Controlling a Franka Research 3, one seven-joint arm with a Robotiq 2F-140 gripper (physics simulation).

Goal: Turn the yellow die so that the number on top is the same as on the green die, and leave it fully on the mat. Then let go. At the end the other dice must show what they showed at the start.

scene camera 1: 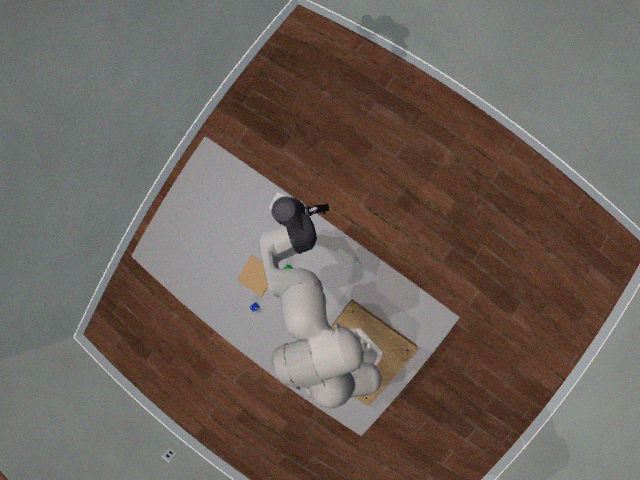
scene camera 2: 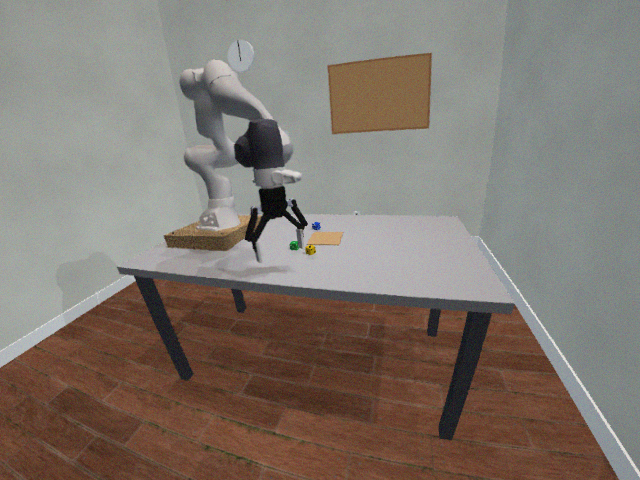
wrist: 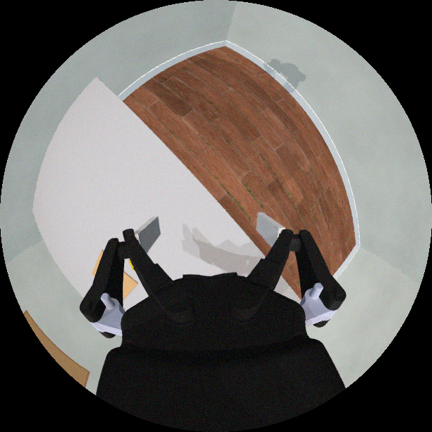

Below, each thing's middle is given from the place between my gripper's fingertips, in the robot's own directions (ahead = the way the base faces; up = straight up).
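Tan mat (scene camera 1: 252, 276) in sight; relative to it, my gripper is 36 cm to the right of it, 4 cm short of it and 10 cm above it.
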